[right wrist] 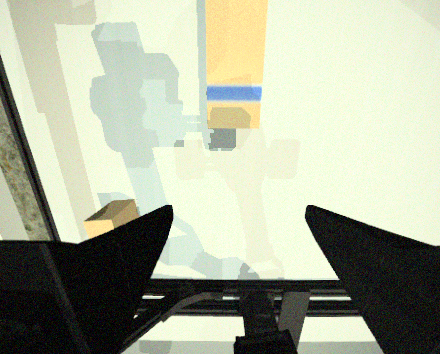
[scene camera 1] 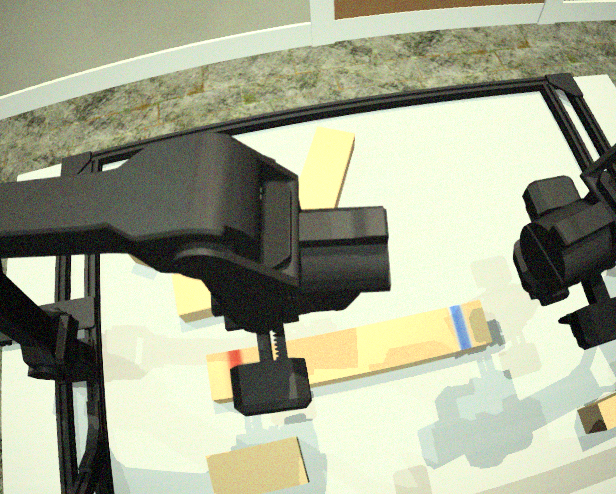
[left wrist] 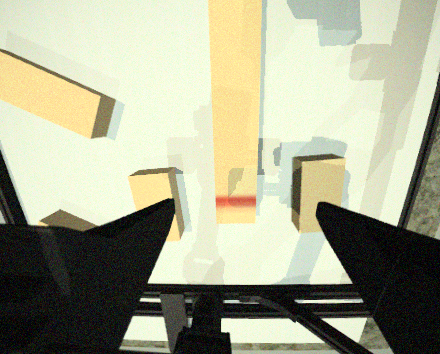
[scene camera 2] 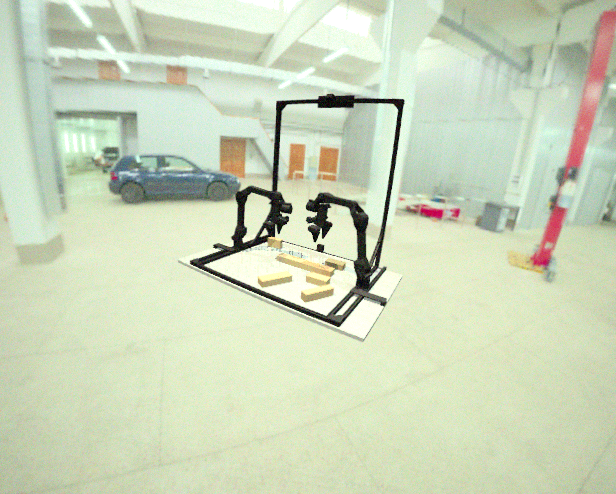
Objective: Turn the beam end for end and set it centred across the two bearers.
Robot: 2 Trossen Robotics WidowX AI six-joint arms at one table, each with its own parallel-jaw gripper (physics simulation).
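Places are measured from the left arm's base along level axes (x back, y left, z down), in millimetres.
Pixels of known places: left gripper, between the fingertips: (scene camera 1: 274,330) (left wrist: 245,206) (scene camera 2: 318,240); right gripper, between the fingertips: (right wrist: 238,211) (scene camera 2: 274,235); left arm's base, origin of its link: (scene camera 1: 75,361) (left wrist: 208,305) (scene camera 2: 362,287); right arm's base, origin of its link: (right wrist: 256,303) (scene camera 2: 238,247).
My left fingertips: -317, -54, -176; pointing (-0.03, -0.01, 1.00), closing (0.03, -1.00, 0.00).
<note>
Ahead of a thing's pixels: the offset from my left fingertips to its top centre, as dx, dy, dz. "spot": to the spot under its first point. Level surfaces: height alone.
The long wooden beam @[-84, -2, +157] (scene camera 1: 380,342) (scene camera 2: 305,263) (left wrist: 237,100) (right wrist: 235,45) lies flat on the table. Its red band @[spot: +70, +19, +157] (scene camera 1: 234,357) (left wrist: 236,201) is near the left end in scene camera 1, its blue band @[spot: -236, -2, +157] (scene camera 1: 460,327) (right wrist: 234,93) near the right end. Short blocks @[-99, +276, +157] (scene camera 1: 326,169) @[+65, -134, +157] (scene camera 1: 257,465) @[+84, +127, +157] (scene camera 1: 192,298) @[spot: -402, -172, +132] (scene camera 1: 608,411) lie apart from it; I cannot tell which two are the bearers. My left gripper (scene camera 2: 319,235) (left wrist: 245,206) is open and empty above the red-band end. My right gripper (right wrist: 238,211) is open and empty above the table, beyond the blue-band end.
Another short block @[+158, +269, +151] (scene camera 2: 317,292) is mostly hidden behind the left arm in scene camera 1. Black frame rails (scene camera 1: 390,100) (scene camera 2: 257,293) border the white table @[dz +195] (scene camera 1: 437,154). A tall black arch (scene camera 2: 276,149) rises behind the arms in scene camera 2.
</note>
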